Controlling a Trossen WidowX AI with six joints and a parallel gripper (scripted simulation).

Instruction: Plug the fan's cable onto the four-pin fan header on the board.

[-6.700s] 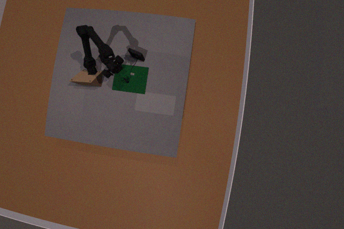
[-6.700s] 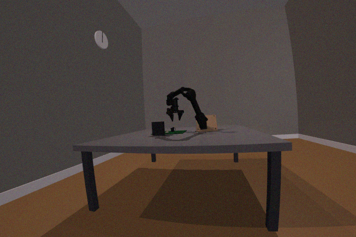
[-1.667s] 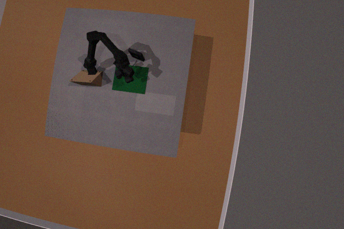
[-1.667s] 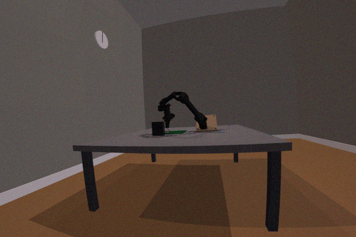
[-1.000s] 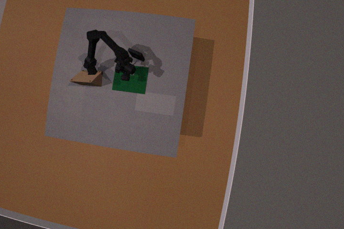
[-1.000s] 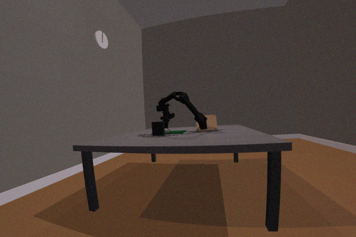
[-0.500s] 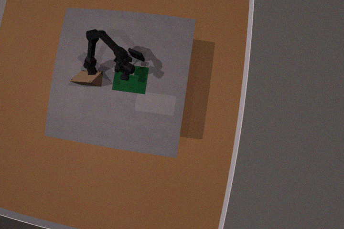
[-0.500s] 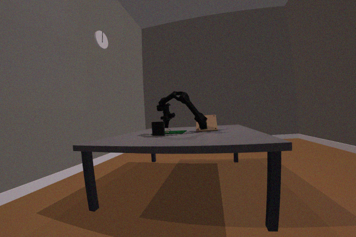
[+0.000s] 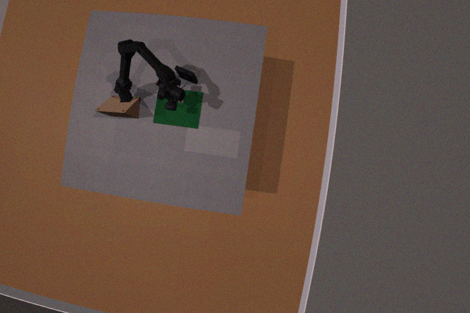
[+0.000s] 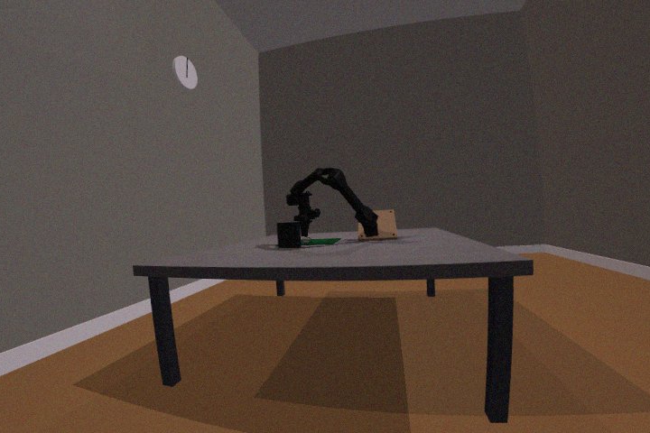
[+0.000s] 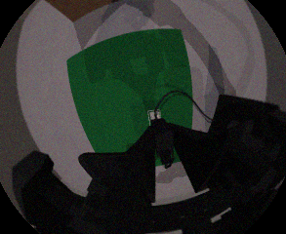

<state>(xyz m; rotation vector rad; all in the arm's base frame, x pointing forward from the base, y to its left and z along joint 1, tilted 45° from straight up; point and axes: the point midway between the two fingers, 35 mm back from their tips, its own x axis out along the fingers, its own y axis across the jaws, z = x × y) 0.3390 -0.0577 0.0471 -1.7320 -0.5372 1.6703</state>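
Now: gripper tip 50 mm above the fan header and 10 mm short of it. Also, from my gripper tip: fan plug 10 mm ahead, 10 mm above; then black fan 140 mm to the left, 50 mm ahead, 10 mm above; then green board 60 mm below, 40 mm to the right, 10 mm behind.
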